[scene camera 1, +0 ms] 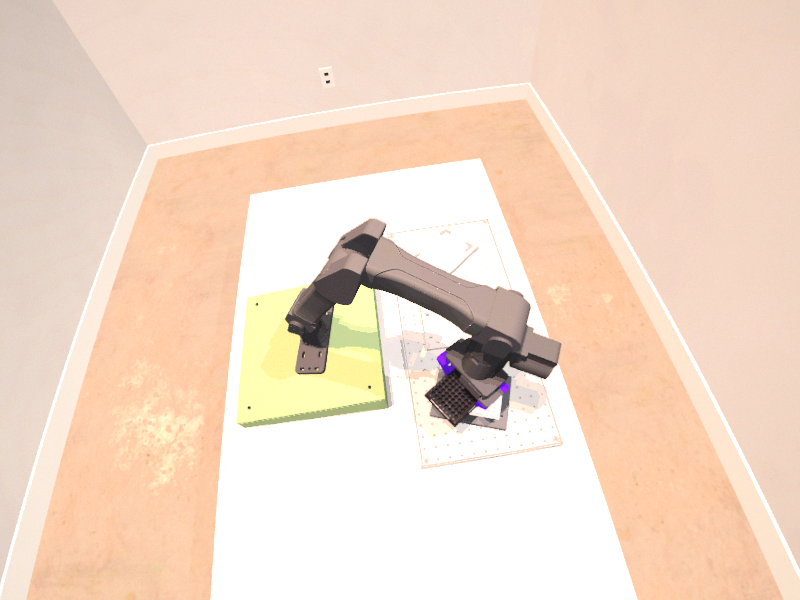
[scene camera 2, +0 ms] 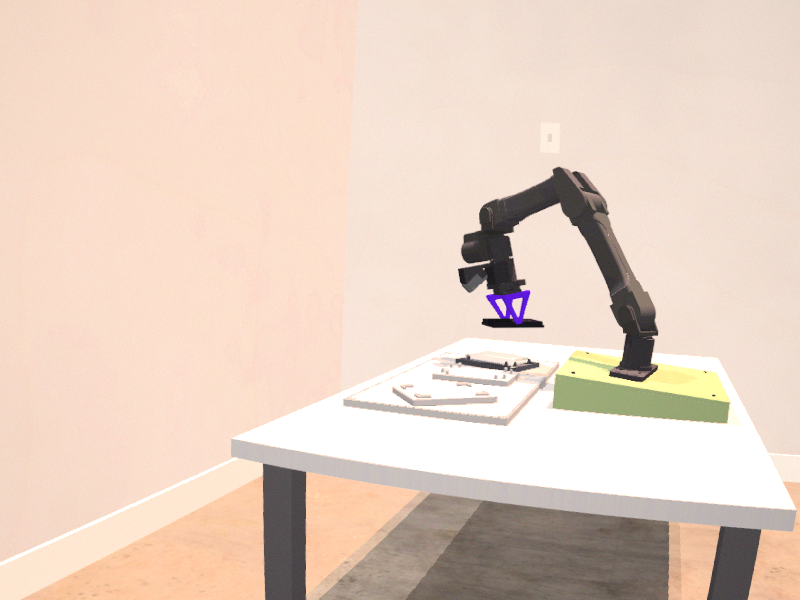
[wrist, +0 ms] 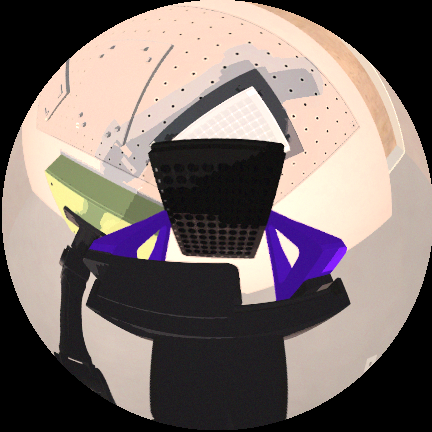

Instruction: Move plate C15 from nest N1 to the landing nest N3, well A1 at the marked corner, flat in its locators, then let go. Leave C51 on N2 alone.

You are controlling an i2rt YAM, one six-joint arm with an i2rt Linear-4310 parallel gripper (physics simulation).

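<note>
My gripper (scene camera 1: pixel 465 387) (scene camera 2: pixel 513 319) (wrist: pixel 217 214), with purple fingers, is shut on a black well plate (scene camera 1: pixel 450 401) (scene camera 2: pixel 494 322) (wrist: pixel 217 190), taken as C15. It holds the plate nearly level, well above the nests. Below it a white plate (scene camera 1: pixel 489 411) (scene camera 2: pixel 496 356) (wrist: pixel 235 120), taken as C51, lies in a dark nest (scene camera 1: pixel 500 423) (wrist: pixel 270 100). A pale nest with pins (scene camera 2: pixel 474 377) (wrist: pixel 110 85) shows no plate; the arm hides most of it in scene camera 1. An angled pale nest (scene camera 2: pixel 445 399) shows no plate. Nest labels and well A1 are not readable.
A perforated pale board (scene camera 1: pixel 445 453) (scene camera 2: pixel 368 398) (wrist: pixel 325 125) carries the nests on the white table (scene camera 1: pixel 323 516) (scene camera 2: pixel 361 452). The green arm base (scene camera 1: pixel 277 400) (scene camera 2: pixel 639 405) (wrist: pixel 95 180) stands beside the board.
</note>
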